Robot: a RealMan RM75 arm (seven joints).
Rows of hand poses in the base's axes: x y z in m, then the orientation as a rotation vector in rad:
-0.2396, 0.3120, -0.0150, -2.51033, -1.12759, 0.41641
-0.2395, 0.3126, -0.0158, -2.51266, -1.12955, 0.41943
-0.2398, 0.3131, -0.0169, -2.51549, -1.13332, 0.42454
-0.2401, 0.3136, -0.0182, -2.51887, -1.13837, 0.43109
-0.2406, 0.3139, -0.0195, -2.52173, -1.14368, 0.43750
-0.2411, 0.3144, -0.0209, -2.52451, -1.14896, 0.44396
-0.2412, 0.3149, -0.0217, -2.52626, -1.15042, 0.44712
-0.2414, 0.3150, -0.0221, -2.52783, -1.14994, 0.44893
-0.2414, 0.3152, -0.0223, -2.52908, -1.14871, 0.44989
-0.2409, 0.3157, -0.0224, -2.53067, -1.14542, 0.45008
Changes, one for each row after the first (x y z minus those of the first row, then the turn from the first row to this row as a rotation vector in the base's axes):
0.0001, 0.0006, -0.0008, -0.00358, 0.00022, 0.00139
-0.0002, 0.0011, -0.0019, -0.00881, 0.00093, 0.00423
-0.0005, 0.0016, -0.0032, -0.01536, 0.00187, 0.00805
-0.0010, 0.0019, -0.0045, -0.02148, 0.00287, 0.01211
-0.0015, 0.0024, -0.0059, -0.02756, 0.00392, 0.01616
-0.0016, 0.0029, -0.0067, -0.03062, 0.00457, 0.01732
-0.0018, 0.0030, -0.0071, -0.03255, 0.00505, 0.01700
-0.0018, 0.0032, -0.0073, -0.03371, 0.00540, 0.01610
-0.0013, 0.0037, -0.0074, -0.03440, 0.00572, 0.01365

